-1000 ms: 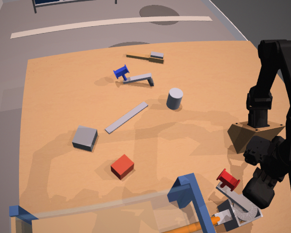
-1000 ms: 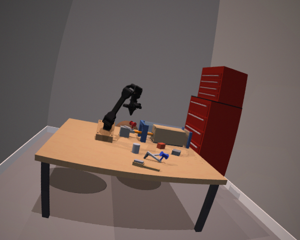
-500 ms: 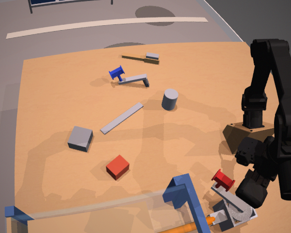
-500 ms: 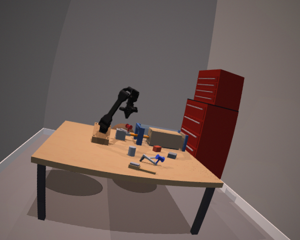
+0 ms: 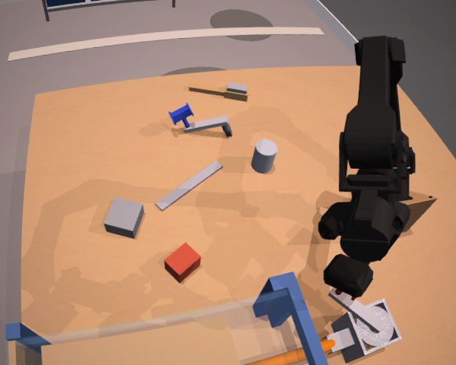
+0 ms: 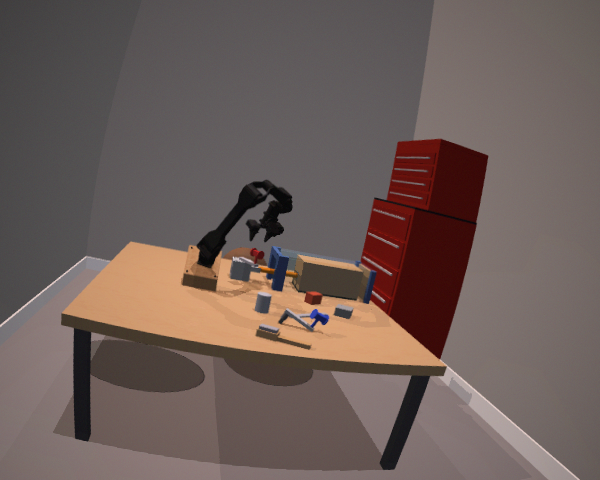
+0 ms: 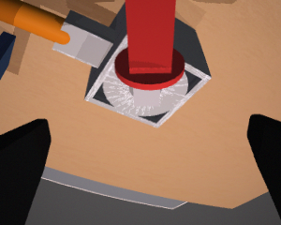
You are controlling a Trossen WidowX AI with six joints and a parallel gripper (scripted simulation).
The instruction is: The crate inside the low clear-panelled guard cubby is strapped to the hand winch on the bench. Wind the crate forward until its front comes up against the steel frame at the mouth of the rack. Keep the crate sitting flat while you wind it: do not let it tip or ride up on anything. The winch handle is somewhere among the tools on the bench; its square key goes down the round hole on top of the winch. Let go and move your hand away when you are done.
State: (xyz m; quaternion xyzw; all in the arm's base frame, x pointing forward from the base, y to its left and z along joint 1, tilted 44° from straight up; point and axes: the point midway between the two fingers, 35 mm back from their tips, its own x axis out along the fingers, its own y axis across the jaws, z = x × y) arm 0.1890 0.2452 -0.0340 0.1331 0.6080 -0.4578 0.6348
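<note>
Right now my gripper tip is 1 cm short of the red knob, 1 cm to the left of it and 7 cm above it. Round my gripper tip: red-gripped winch handle (2 cm behind, 2 cm to the left, 10 cm below); then blue steel frame (10 cm ahead, 9 cm to the left, 10 cm below); then grey winch (7 cm behind, 5 cm to the left, 17 cm below).
</note>
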